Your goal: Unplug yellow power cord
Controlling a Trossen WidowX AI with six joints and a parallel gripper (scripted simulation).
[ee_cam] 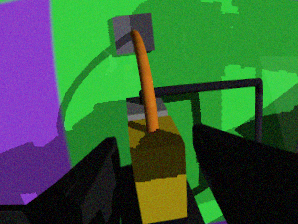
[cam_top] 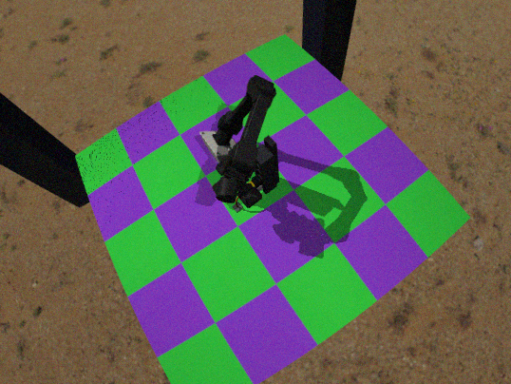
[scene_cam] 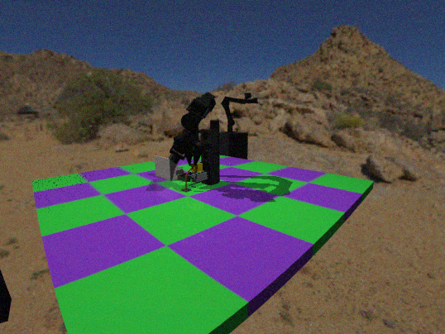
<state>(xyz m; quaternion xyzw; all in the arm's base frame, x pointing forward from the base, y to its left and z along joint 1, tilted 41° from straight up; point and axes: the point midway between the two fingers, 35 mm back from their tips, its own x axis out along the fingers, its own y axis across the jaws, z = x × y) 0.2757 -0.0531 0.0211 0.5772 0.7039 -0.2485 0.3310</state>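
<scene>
Right now my gripper tip is 10 mm past the yellow plug, 40 mm to the right of it and 10 mm above it.
</scene>
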